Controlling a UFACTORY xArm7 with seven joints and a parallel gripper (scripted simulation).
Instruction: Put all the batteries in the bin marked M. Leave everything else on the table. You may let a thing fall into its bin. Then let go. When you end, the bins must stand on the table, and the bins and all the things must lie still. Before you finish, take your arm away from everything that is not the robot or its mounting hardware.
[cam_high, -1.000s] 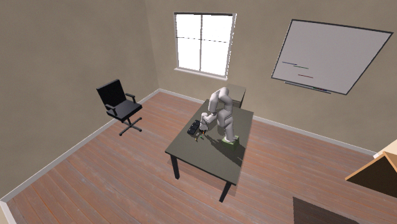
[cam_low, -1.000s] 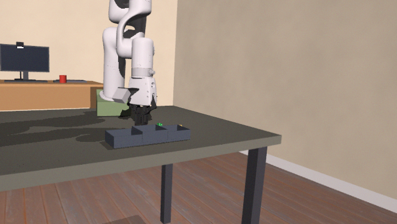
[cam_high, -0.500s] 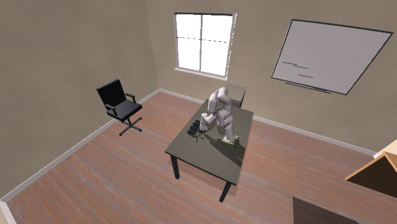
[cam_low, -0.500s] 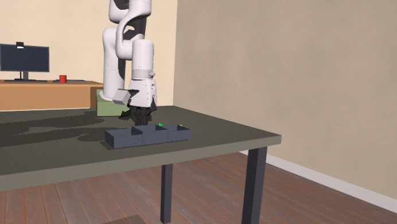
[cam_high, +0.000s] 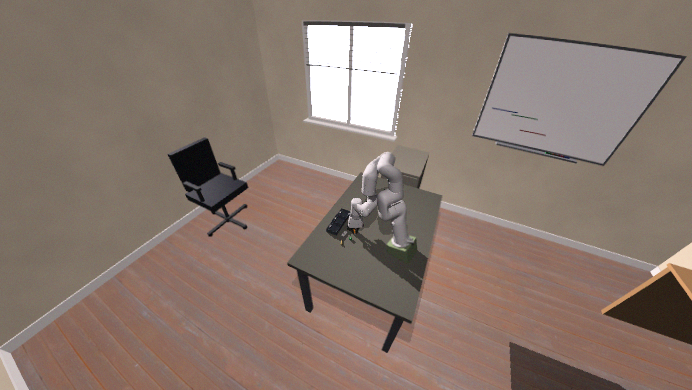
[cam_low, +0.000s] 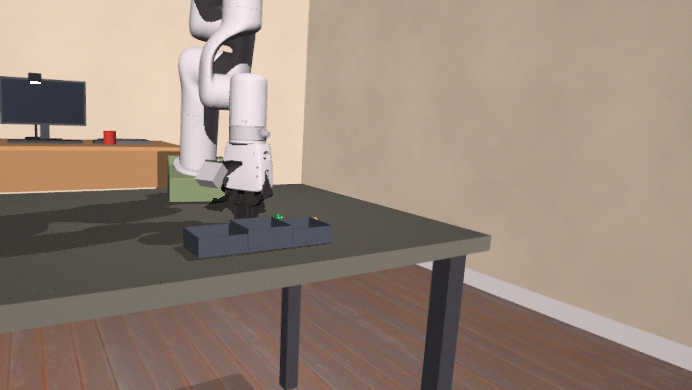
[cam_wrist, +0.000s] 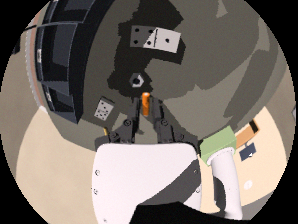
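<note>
My gripper is now 2 cm above the orange battery. Round my hand: yellowish thing: 14 cm to the left, 3 cm ahead, 2 cm below; then dark ring: 4 cm ahead, 3 cm to the right, 2 cm below; then green piece: 8 cm to the left, 1 cm below, 1 cm behind.
</note>
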